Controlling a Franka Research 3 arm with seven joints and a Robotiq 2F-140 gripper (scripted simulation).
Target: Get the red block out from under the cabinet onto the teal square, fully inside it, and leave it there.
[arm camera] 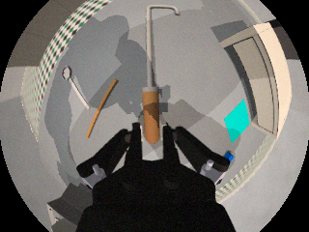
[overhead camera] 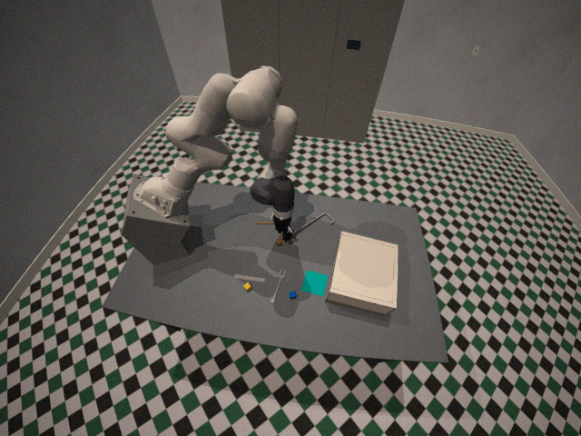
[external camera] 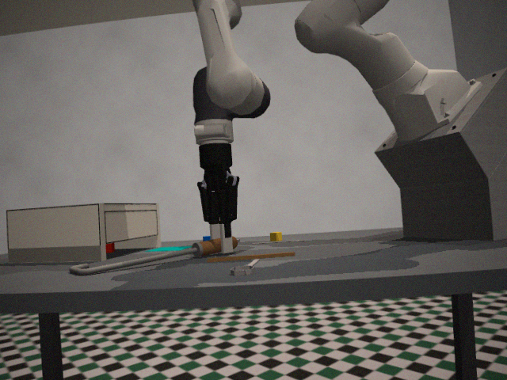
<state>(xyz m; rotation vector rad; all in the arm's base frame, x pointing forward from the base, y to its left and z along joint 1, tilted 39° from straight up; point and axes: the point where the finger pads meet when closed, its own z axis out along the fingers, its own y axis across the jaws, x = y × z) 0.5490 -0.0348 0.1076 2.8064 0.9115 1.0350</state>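
My gripper is now 6 cm past the thin wooden rod, 11 cm to the right of it and 3 cm above it. Round my hand: grey forked tool: 1 cm behind, 24 cm to the right, 3 cm below; grey stick: 15 cm behind, 21 cm to the right, 4 cm below; hook tool: 13 cm ahead, 6 cm to the left, 2 cm below.
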